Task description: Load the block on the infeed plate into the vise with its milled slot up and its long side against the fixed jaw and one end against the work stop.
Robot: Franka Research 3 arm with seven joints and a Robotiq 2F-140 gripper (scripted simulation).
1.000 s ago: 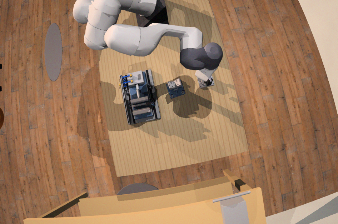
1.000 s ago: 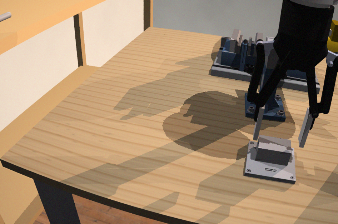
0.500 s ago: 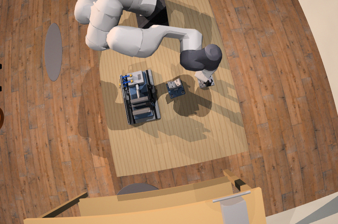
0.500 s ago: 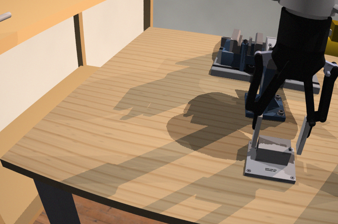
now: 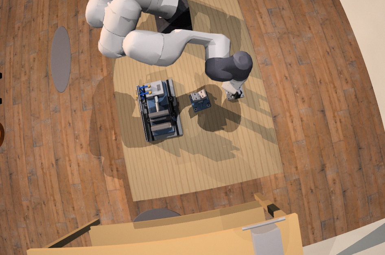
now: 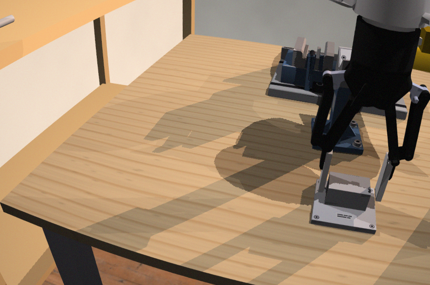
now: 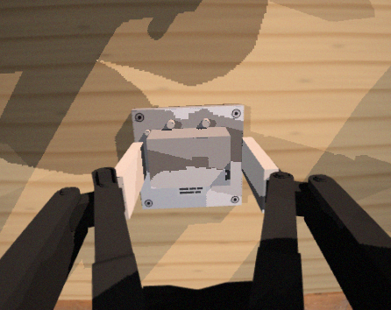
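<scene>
My gripper is now 30 mm above the part. From my hand the other things lie so: v-block post: 180 mm to the right, 10 mm ahead, 10 mm above; work stop post: 320 mm to the right, 60 mm ahead, 10 mm above; infeed plate: 50 mm below, 10 mm to the left.
</scene>
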